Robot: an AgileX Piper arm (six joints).
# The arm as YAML. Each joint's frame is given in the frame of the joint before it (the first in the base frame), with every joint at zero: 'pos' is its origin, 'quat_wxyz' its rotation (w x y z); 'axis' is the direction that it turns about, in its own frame. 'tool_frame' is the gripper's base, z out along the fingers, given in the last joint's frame.
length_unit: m
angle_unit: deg
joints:
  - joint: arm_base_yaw
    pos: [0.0, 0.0, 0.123]
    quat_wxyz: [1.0, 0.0, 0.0, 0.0]
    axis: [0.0, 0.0, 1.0]
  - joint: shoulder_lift
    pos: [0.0, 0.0, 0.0]
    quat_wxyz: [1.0, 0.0, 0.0, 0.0]
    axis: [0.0, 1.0, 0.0]
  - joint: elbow
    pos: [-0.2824, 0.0, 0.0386]
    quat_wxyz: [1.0, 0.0, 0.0, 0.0]
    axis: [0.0, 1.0, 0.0]
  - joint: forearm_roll
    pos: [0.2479, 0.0, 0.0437]
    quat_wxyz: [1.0, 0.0, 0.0, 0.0]
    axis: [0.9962, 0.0, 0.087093]
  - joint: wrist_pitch
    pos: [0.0, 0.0, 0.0]
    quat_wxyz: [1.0, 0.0, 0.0, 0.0]
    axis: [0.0, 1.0, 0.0]
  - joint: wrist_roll
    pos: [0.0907, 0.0, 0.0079]
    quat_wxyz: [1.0, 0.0, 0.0, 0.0]
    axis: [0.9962, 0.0, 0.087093]
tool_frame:
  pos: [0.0, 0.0, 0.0]
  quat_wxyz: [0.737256, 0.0, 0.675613, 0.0]
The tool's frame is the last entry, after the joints.
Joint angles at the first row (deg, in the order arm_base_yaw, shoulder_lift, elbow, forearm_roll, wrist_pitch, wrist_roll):
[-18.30, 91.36, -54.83, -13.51, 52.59, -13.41]
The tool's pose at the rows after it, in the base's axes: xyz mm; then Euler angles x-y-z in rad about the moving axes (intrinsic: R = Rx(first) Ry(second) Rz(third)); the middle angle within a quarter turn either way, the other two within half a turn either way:
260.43 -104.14 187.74 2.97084 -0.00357 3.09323
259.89 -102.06 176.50 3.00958 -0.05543 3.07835
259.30 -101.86 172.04 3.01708 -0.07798 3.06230
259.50 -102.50 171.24 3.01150 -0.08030 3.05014
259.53 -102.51 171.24 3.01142 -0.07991 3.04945
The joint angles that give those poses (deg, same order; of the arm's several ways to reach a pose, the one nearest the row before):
[-18.78, 93.72, -54.00, -11.73, 52.87, -14.64]
[-18.78, 95.71, -53.67, -10.13, 53.97, -16.15]
[-18.78, 96.50, -53.49, -10.08, 54.38, -16.99]
[-18.78, 96.68, -53.49, -10.52, 54.26, -17.38]
[-18.78, 96.67, -53.49, -10.52, 54.24, -17.42]

